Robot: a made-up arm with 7 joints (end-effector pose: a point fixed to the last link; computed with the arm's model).
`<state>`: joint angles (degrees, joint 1 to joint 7).
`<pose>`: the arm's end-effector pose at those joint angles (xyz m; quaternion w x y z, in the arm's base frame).
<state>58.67 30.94 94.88 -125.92 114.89 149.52 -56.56</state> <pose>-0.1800 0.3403 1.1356 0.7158 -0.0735 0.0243 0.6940</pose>
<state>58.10 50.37 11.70 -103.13 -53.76 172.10 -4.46</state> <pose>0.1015 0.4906 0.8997 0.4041 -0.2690 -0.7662 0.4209</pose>
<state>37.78 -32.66 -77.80 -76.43 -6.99 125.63 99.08</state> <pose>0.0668 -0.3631 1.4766 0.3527 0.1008 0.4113 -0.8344</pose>
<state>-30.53 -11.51 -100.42 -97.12 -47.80 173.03 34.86</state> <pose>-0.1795 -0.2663 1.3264 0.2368 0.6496 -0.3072 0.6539</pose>
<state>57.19 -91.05 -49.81 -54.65 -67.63 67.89 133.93</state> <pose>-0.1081 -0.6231 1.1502 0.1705 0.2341 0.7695 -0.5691</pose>
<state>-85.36 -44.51 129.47 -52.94 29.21 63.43 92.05</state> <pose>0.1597 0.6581 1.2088 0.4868 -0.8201 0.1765 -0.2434</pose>
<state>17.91 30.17 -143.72 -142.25 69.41 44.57 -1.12</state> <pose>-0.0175 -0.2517 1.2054 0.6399 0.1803 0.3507 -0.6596</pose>
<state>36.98 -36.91 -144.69 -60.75 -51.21 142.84 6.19</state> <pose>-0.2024 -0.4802 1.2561 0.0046 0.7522 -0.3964 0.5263</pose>
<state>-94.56 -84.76 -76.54 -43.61 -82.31 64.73 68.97</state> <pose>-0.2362 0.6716 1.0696 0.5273 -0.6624 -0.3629 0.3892</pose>
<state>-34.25 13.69 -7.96 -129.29 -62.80 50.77 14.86</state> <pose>0.2678 -0.1671 0.9925 0.1312 -0.6970 0.6158 0.3432</pose>
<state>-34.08 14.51 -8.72 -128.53 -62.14 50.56 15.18</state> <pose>0.2700 -0.1720 0.9899 0.1323 -0.6912 0.6232 0.3411</pose>
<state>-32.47 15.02 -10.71 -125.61 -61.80 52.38 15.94</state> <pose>0.2825 -0.1821 0.9953 0.1325 -0.7070 0.6214 0.3106</pose>
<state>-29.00 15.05 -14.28 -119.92 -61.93 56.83 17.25</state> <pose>0.3075 -0.1972 1.0142 0.1291 -0.7486 0.6037 0.2419</pose>
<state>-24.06 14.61 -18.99 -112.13 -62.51 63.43 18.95</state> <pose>0.3408 -0.2116 1.0496 0.1185 -0.8048 0.5640 0.1416</pose>
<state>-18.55 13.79 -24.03 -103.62 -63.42 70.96 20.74</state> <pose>0.3732 -0.2185 1.0983 0.1000 -0.8575 0.5039 0.0284</pose>
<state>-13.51 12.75 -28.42 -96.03 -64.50 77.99 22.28</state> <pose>0.3967 -0.2157 1.1495 0.0780 -0.8939 0.4353 -0.0735</pose>
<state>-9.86 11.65 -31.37 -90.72 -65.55 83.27 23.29</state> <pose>0.4085 -0.2076 1.1903 0.0599 -0.9129 0.3767 -0.1455</pose>
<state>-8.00 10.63 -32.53 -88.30 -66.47 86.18 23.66</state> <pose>0.4112 -0.1998 1.2130 0.0505 -0.9213 0.3406 -0.1808</pose>
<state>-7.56 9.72 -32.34 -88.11 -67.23 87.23 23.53</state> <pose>0.4093 -0.1946 1.2209 0.0491 -0.9255 0.3247 -0.1888</pose>
